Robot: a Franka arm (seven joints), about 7 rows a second.
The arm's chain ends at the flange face. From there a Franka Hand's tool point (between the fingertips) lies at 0.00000 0.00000 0.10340 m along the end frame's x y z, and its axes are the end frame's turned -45 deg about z.
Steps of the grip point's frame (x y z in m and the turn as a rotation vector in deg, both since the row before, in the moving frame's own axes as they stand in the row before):
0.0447, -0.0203, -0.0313, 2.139, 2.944, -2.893
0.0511, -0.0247, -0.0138, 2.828, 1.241, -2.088
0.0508, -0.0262, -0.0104, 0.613, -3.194, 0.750
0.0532, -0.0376, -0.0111, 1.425, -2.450, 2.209
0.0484, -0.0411, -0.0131, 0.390, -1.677, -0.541
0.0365, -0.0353, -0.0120, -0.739, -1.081, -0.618
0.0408, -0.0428, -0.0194, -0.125, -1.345, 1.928
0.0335, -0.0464, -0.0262, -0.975, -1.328, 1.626
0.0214, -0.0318, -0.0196, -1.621, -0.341, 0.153
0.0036, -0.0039, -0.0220, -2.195, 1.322, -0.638
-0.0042, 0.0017, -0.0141, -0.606, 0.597, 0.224
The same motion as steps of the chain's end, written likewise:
0.0164, -0.0395, -0.0311, 3.594, 0.569, -2.893
0.0208, -0.0484, -0.0136, 2.877, -1.122, -2.088
0.0223, -0.0577, -0.0102, -1.825, -2.692, 0.750
0.0160, -0.0654, -0.0110, -0.725, -2.740, 2.209
0.0078, -0.0649, -0.0131, -0.910, -1.462, -0.541
0.0013, -0.0531, -0.0120, -1.287, -0.242, -0.618
0.0002, -0.0610, -0.0194, -1.039, -0.863, 1.928
-0.0086, -0.0594, -0.0262, -1.628, -0.250, 1.626
-0.0090, -0.0401, -0.0196, -1.387, 0.905, 0.153
-0.0047, -0.0064, -0.0219, -0.617, 2.487, -0.638
-0.0033, 0.0042, -0.0141, -0.006, 0.851, 0.224

